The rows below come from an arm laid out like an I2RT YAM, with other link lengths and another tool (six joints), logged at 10 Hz.
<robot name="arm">
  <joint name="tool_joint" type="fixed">
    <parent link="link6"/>
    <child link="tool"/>
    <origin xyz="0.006 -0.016 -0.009" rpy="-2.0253 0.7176 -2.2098"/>
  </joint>
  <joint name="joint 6" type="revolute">
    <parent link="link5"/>
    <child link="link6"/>
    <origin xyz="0.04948 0 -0.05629" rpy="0 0 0"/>
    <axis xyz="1 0 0"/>
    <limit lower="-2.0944" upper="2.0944"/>
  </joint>
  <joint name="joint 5" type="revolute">
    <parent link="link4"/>
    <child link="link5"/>
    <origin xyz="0.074 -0.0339 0.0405" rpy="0 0 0"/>
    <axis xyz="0 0 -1"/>
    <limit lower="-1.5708" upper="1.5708"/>
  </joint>
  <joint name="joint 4" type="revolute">
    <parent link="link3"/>
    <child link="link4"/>
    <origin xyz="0.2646 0.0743 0.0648" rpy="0 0 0"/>
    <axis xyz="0 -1 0"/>
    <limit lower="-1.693" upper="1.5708"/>
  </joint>
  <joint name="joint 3" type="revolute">
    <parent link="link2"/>
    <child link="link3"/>
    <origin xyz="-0.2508 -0.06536 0" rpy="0 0 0"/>
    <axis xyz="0 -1 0"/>
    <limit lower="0" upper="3.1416"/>
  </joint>
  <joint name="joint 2" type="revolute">
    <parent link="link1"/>
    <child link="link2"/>
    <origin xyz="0.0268 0.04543 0.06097" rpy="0 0 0"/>
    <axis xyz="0 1 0"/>
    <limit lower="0" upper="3.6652"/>
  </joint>
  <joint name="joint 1" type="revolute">
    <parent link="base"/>
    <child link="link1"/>
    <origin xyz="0 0 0.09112" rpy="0 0 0"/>
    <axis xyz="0 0 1"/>
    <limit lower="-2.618" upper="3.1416"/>
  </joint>
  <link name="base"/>
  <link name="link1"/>
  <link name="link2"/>
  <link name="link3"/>
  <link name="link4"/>
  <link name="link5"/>
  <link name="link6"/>
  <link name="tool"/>
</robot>
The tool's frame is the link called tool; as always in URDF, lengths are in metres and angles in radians.
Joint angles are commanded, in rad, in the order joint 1, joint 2, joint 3, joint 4, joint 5, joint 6. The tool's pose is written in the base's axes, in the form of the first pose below.
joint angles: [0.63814, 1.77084, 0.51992, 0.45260, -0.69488, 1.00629]
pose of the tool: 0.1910, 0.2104, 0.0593, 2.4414, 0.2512, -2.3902
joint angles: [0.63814, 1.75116, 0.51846, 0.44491, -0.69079, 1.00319]
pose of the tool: 0.1916, 0.2106, 0.0634, 2.4476, 0.2631, -2.3898
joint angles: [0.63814, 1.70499, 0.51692, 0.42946, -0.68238, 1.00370]
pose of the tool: 0.1933, 0.2114, 0.0737, 2.4567, 0.2911, -2.3936
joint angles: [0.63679, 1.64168, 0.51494, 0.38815, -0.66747, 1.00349]
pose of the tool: 0.1939, 0.2106, 0.0864, 2.4697, 0.3101, -2.4019
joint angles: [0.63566, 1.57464, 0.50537, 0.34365, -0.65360, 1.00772]
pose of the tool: 0.1919, 0.2080, 0.0978, 2.4778, 0.3197, -2.4131
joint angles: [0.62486, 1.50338, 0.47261, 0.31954, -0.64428, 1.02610]
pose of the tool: 0.1871, 0.2007, 0.1053, 2.4730, 0.3234, -2.4421
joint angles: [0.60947, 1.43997, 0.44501, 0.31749, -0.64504, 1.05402]
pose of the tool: 0.1852, 0.1948, 0.1133, 2.4555, 0.3415, -2.4768
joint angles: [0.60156, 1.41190, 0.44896, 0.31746, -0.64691, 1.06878]
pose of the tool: 0.1881, 0.1947, 0.1212, 2.4457, 0.3651, -2.4939
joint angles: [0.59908, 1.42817, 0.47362, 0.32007, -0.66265, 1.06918]
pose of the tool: 0.1933, 0.1983, 0.1246, 2.4359, 0.3763, -2.4875
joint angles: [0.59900, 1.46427, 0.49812, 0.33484, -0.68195, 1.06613]
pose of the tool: 0.1984, 0.2027, 0.1240, 2.4260, 0.3820, -2.4743
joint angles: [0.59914, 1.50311, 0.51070, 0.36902, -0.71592, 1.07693]
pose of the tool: 0.2012, 0.2066, 0.1209, 2.3975, 0.3849, -2.4622
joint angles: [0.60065, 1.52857, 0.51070, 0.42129, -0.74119, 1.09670]
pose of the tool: 0.2028, 0.2098, 0.1190, 2.3700, 0.4007, -2.4589
